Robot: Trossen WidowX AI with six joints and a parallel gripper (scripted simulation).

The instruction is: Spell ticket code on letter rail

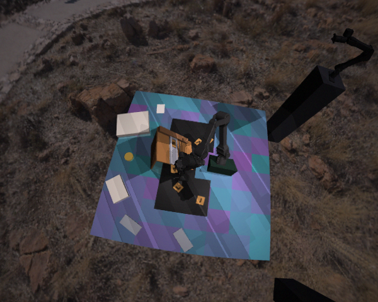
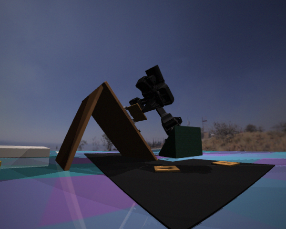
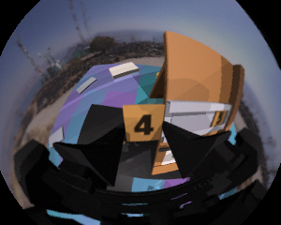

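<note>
My gripper tip is now 4 cm past the white ticket, 11 cm to the left of it and 8 cm above it. Round my gripper tip: letter tile right at my gripper tip; then black mat 12 cm behind, 12 cm to the right, 17 cm below; then yellow disc 39 cm ahead, 7 cm to the right, 16 cm below.
</note>
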